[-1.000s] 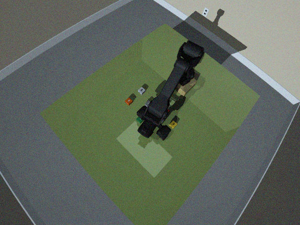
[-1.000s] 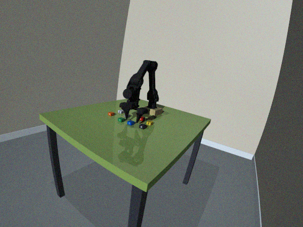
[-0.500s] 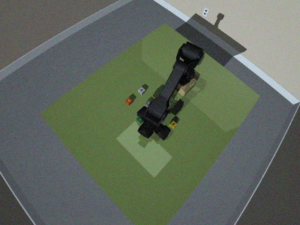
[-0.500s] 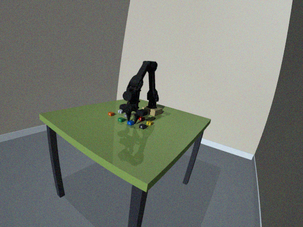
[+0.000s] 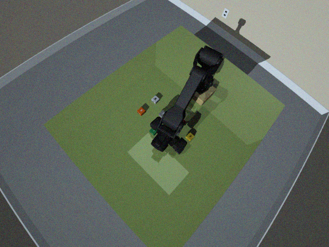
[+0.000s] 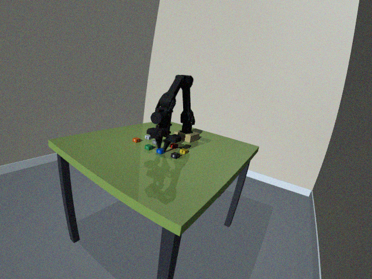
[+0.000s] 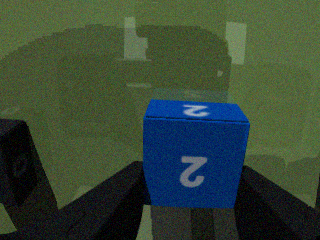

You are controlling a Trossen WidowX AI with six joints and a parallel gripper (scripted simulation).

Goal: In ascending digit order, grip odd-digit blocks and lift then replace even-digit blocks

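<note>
Right now the yellow block is 11 cm behind my gripper tip and 6 cm to the left of it. From my gripper tip the other things lie so: blue block: 1 cm ahead; black block: 2 cm behind, 8 cm to the left; green block: 3 cm ahead, 7 cm to the right.
</note>
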